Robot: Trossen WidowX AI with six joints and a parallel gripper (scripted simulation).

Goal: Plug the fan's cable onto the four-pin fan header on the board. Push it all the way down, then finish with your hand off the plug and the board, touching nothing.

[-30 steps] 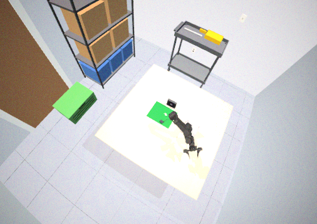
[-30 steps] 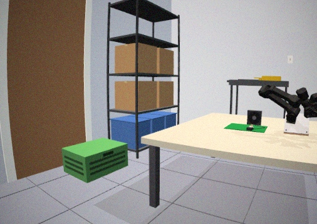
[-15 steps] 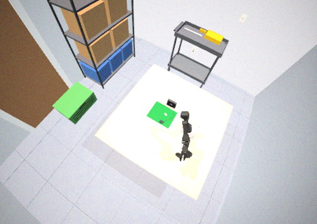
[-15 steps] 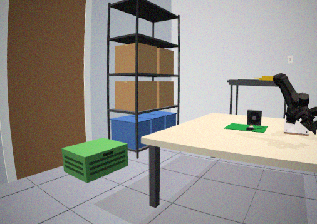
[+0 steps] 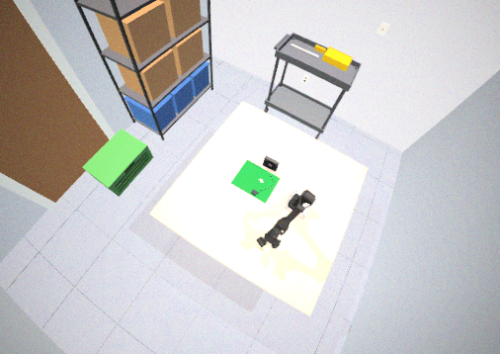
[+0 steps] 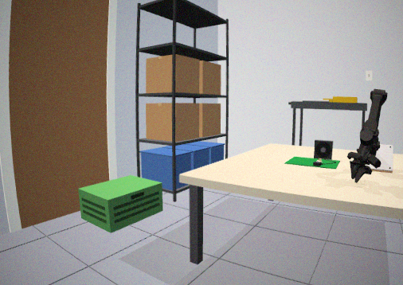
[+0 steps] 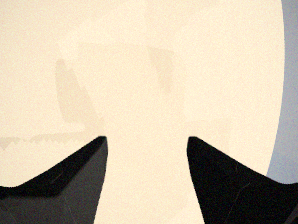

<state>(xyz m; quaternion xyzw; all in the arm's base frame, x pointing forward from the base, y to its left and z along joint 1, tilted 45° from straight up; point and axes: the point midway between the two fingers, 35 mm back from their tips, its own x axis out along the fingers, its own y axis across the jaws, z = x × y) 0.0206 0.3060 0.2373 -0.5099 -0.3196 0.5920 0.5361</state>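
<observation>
My gripper tip is 260 mm short of the dark grey fan plug and 280 mm to the left of it. Also, from my gripper tip: black fan 280 mm ahead, 530 mm to the right, 40 mm above; green board 300 mm ahead, 370 mm to the right, 30 mm below.
</observation>
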